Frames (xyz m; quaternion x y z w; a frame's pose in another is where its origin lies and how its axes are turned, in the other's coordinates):
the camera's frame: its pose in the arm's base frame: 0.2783 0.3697 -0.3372 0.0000 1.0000 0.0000 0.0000
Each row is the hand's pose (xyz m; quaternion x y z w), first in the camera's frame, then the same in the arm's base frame.
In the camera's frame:
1: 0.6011 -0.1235 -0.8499 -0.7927 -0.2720 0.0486 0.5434
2: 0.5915 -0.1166 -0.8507 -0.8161 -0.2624 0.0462 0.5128
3: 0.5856 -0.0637 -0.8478 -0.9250 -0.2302 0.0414 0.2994
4: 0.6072 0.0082 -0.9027 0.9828 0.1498 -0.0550 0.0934
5: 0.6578 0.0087 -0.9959 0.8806 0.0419 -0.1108 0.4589
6: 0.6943 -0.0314 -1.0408 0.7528 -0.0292 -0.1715 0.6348
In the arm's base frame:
1: -0.3228 0.2462 0.5127 0.0486 0.5434 0.7927 0.2720
2: -0.3132 0.2531 0.5135 0.0462 0.5128 0.8161 0.2624
3: -0.3073 0.3060 0.5106 0.0414 0.2994 0.9250 0.2302
4: -0.3289 0.3779 0.5655 0.0550 -0.0934 0.9828 0.1498
5: -0.3795 0.3784 0.6587 0.1108 -0.4589 0.8806 0.0419
6: -0.4160 0.3383 0.7036 -0.1715 0.6348 -0.7528 0.0292

